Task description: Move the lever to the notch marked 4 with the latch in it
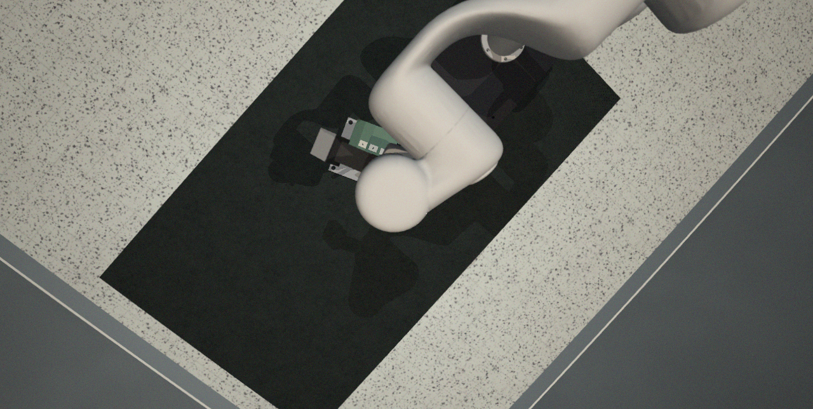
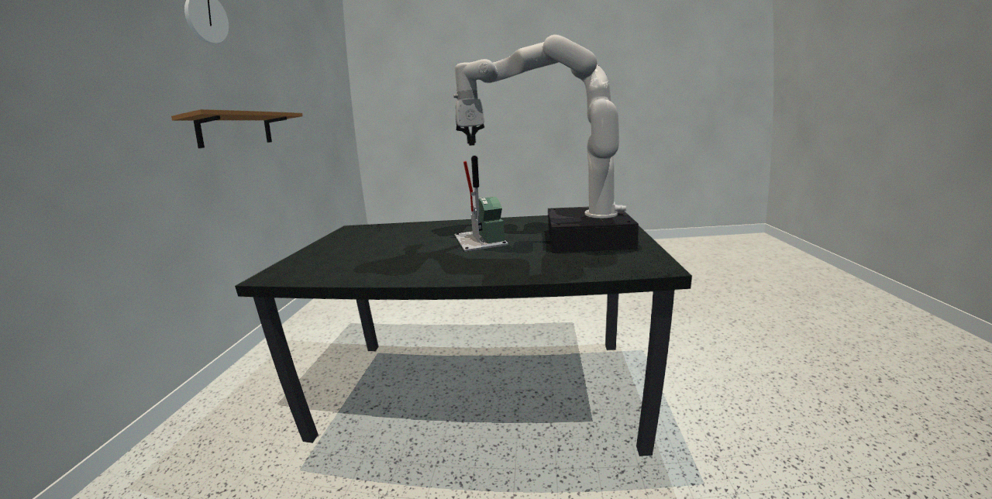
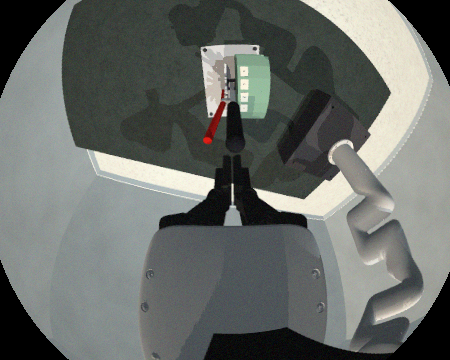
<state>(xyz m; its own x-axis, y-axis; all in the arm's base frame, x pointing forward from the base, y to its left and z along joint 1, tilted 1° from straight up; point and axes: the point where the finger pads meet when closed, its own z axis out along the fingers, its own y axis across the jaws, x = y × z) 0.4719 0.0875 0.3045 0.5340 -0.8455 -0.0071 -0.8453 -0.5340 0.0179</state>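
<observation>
Now: hand 2 cm short of the red bar and 21 cm above it.
</observation>
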